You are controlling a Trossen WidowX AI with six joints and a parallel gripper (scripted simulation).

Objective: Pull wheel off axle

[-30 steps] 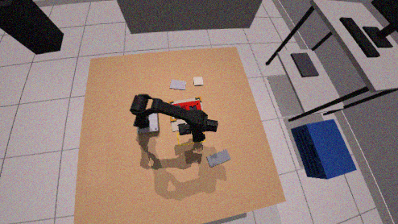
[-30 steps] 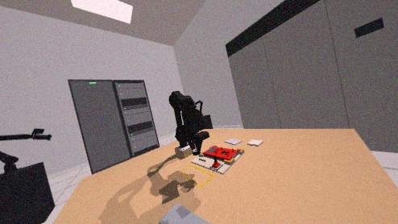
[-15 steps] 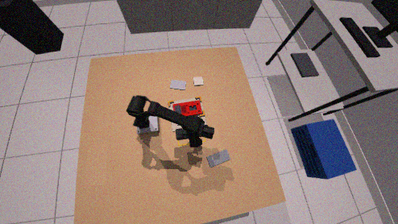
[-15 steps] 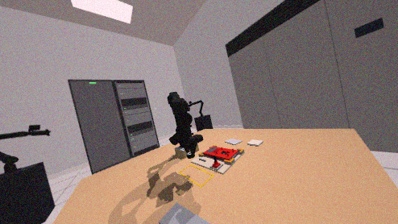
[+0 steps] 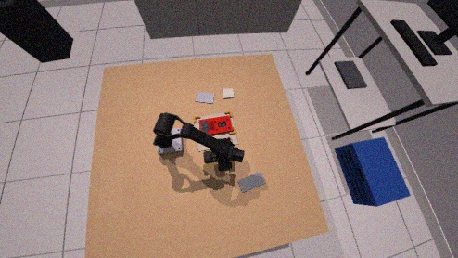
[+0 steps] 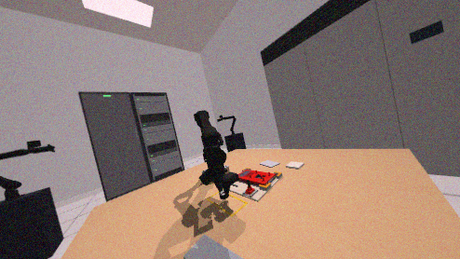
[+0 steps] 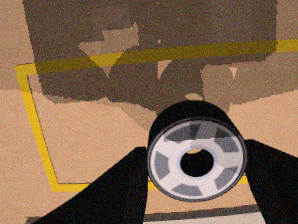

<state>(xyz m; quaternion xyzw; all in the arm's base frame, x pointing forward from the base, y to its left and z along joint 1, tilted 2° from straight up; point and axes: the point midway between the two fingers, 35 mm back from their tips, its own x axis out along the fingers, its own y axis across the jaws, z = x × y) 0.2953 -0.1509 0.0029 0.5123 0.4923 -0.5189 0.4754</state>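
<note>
The wheel is right at my gripper tip. From my gripper tip the other things lie so: pale base plate 1 cm ahead, 19 cm to the left, 2 cm below.
</note>
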